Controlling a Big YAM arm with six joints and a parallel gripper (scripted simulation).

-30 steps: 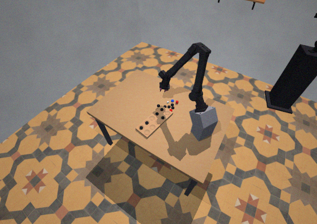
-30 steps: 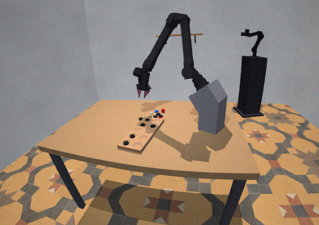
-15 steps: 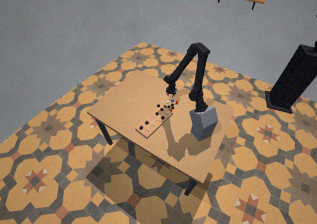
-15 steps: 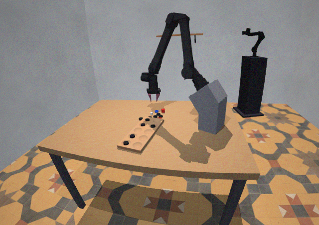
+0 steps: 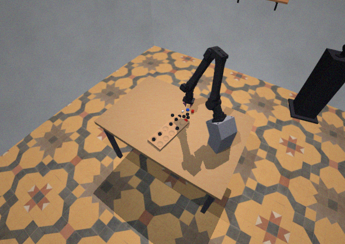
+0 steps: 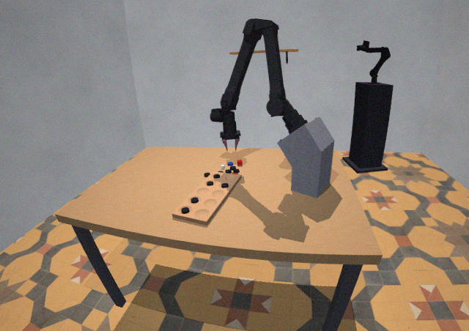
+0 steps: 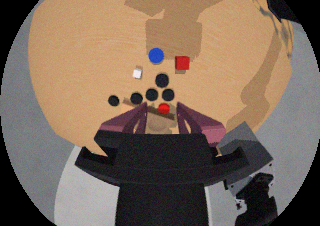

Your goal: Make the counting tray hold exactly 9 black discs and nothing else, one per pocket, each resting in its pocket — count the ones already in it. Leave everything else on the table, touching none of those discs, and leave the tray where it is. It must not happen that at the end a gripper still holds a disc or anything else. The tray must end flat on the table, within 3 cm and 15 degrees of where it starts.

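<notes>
The small white piece is 100 mm below my hand, 60 mm ahead of it and 20 mm to the right of it. Round my hand: red disc 110 mm below, 80 mm to the left, 10 mm behind; then blue disc 110 mm below, 60 mm to the right, 10 mm ahead; then red cube 100 mm below, 50 mm to the right, 40 mm behind.
</notes>
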